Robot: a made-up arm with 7 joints. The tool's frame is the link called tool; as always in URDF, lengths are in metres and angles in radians. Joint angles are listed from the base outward.
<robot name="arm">
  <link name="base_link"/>
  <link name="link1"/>
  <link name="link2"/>
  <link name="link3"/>
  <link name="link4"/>
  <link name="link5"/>
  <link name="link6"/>
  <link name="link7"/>
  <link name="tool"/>
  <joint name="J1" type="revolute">
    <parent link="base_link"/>
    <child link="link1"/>
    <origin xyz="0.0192 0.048 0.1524"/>
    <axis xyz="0 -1 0"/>
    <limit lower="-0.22" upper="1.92"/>
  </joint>
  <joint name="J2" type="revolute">
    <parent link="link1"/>
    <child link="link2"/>
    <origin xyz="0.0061 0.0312 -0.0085"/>
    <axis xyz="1 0 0"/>
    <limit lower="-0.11" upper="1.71"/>
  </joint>
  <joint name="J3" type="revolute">
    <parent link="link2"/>
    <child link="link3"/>
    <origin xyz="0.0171 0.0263 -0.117"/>
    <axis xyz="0 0 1"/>
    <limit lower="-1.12" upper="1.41"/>
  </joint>
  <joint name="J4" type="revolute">
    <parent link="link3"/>
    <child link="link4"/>
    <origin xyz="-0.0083 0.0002 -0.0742"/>
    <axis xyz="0 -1 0"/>
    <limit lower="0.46" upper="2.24"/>
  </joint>
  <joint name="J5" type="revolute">
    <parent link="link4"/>
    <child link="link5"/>
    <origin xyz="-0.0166 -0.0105 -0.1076"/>
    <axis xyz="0 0 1"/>
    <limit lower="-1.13" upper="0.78"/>
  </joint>
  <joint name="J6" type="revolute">
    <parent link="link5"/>
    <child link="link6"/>
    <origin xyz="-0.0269 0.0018 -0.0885"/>
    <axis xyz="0 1 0"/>
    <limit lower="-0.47" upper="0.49"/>
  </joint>
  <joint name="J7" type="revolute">
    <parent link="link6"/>
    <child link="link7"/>
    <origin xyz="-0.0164 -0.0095 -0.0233"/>
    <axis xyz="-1 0 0"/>
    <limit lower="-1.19" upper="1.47"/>
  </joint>
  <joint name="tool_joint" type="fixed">
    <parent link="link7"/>
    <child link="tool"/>
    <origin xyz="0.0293 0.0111 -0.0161" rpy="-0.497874 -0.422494 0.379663"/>
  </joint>
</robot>
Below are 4 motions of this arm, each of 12 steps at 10 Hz.
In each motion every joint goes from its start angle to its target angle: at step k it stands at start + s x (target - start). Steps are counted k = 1, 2, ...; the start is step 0. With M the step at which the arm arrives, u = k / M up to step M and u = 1 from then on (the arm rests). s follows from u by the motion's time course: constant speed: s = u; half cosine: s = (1 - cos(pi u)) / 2; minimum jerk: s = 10 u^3 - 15 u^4 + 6 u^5.
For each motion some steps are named. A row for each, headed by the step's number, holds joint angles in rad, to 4 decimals.
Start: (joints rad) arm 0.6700 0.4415 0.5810 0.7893 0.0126 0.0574 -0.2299
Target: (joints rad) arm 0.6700 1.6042 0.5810 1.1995 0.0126 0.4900 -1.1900
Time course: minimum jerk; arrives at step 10
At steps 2, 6, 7, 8, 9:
2: 0.6700 0.5088 0.5810 0.8131 0.0126 0.0825 -0.2855
6: 0.6700 1.2351 0.5810 1.0693 0.0126 0.3527 -0.8852
7: 0.6700 1.4146 0.5810 1.1326 0.0126 0.4195 -1.0334
8: 0.6700 1.5369 0.5810 1.1757 0.0126 0.4649 -1.1344
9: 0.6700 1.5942 0.5810 1.1960 0.0126 0.4863 -1.1818

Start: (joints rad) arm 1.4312 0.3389 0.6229 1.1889 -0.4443 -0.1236 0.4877
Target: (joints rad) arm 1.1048 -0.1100 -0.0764 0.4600 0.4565 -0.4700 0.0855
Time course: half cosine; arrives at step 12
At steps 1, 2, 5, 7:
1: 1.4256 0.3313 0.6110 1.1765 -0.4290 -0.1295 0.4808
2: 1.4093 0.3088 0.5761 1.1401 -0.3840 -0.1468 0.4608
5: 1.3102 0.1725 0.3637 0.9188 -0.1105 -0.2520 0.3386
7: 1.2258 0.0564 0.1828 0.7301 0.1227 -0.3416 0.2346

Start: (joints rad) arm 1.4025 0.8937 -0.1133 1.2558 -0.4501 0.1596 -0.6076
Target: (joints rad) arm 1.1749 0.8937 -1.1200 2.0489 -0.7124 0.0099 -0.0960
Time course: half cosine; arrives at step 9
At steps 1, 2, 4, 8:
1: 1.3956 0.8937 -0.1437 1.2797 -0.4580 0.1551 -0.5922
2: 1.3759 0.8937 -0.2311 1.3486 -0.4808 0.1421 -0.5478
4: 1.3085 0.8937 -0.5292 1.5835 -0.5585 0.0977 -0.3962
8: 1.1818 0.8937 -1.0896 2.0250 -0.7045 0.0144 -0.1114

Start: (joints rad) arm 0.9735 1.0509 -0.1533 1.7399 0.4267 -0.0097 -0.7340
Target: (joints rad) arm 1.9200 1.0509 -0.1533 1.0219 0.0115 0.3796 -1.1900
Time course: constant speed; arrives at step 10
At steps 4, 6, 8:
4: 1.3521 1.0509 -0.1533 1.4527 0.2606 0.1460 -0.9164
6: 1.5414 1.0509 -0.1533 1.3091 0.1776 0.2239 -1.0076
8: 1.7307 1.0509 -0.1533 1.1655 0.0945 0.3017 -1.0988

